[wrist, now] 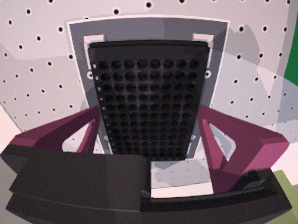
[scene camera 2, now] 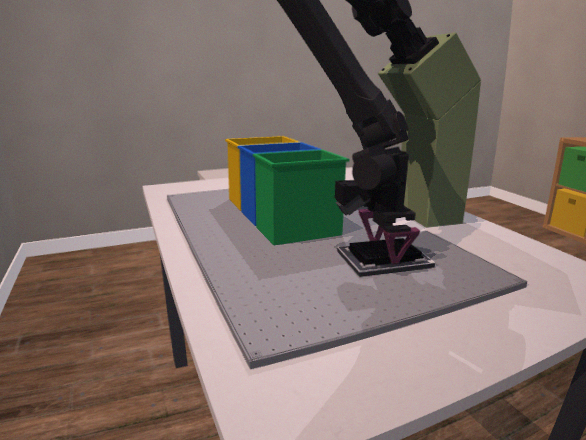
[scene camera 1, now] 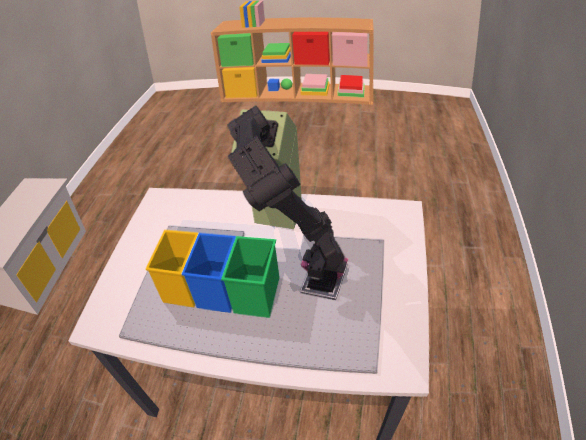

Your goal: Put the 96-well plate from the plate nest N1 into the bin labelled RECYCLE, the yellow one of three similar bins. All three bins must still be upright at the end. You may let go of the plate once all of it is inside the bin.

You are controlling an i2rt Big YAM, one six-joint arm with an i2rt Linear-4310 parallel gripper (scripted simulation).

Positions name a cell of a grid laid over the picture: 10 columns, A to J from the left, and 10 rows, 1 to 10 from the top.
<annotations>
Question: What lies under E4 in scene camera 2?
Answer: A blue bin.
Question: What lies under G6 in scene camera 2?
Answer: A plate nest N1.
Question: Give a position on a green bin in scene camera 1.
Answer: E6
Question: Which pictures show the yellow bin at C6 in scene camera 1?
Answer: Scene camera 2 and scene camera 1 only.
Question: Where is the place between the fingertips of my gripper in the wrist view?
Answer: E5
</annotations>
